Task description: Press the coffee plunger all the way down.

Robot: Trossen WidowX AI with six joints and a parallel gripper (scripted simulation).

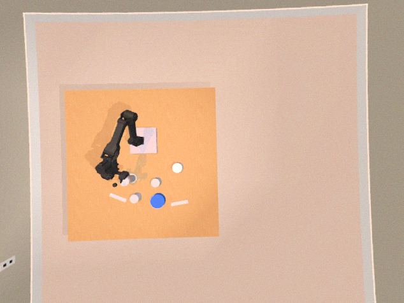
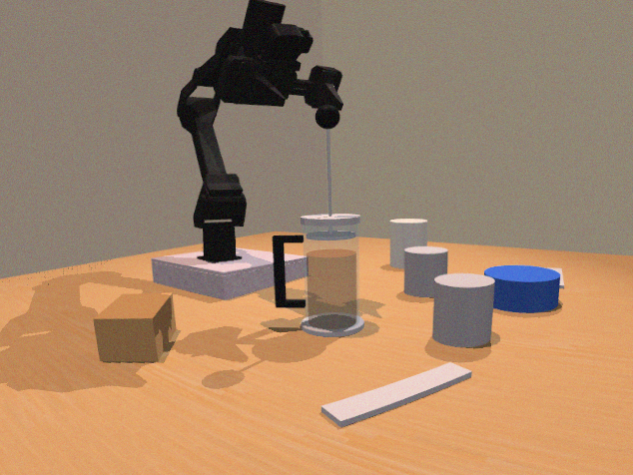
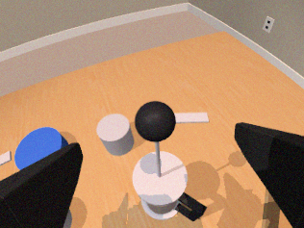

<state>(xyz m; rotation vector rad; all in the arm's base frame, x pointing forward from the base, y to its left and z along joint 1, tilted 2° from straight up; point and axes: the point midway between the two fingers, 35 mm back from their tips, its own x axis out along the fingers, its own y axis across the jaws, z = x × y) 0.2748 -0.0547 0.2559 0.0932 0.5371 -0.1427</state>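
Now: gripper tip 10 mm short of the glass coffee press, 10 mm to the left of it and 150 mm above it. Round my gripper tip: blue disc: 190 mm ahead, 240 mm to the left, 260 mm below; then brown box: 100 mm behind, 220 mm to the right, 260 mm below.
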